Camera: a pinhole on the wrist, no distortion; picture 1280 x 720 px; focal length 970.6 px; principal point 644.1 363.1 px. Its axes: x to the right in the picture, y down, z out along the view. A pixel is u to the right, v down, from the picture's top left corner.
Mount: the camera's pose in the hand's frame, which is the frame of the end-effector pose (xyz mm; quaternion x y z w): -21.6 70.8 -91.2 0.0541 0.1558 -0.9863 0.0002
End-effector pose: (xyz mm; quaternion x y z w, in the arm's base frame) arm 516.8 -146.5 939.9 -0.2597 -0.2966 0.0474 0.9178
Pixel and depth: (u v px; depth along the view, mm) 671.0 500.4 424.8
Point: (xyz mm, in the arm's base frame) 279.9 -135.2 1158.9
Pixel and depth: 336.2 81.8 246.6
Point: 446.4 -9.2 1042.4
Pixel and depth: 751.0 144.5 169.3
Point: 427.5 -77.8 935.5
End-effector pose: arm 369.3 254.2 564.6 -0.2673 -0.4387 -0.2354 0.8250
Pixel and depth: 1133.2 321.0 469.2
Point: -16.2 480.0 472.9
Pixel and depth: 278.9 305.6 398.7
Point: 207.3 417.7 789.9
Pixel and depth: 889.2 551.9 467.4
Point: -8.7 366.4 588.9
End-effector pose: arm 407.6 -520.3 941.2 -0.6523 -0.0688 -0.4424 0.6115
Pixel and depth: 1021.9 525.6 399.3
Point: 328.9 -180.7 915.3
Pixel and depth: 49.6 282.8 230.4
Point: 546.5 -439.7 1012.2
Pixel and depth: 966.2 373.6 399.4
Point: 389.9 -186.1 889.1
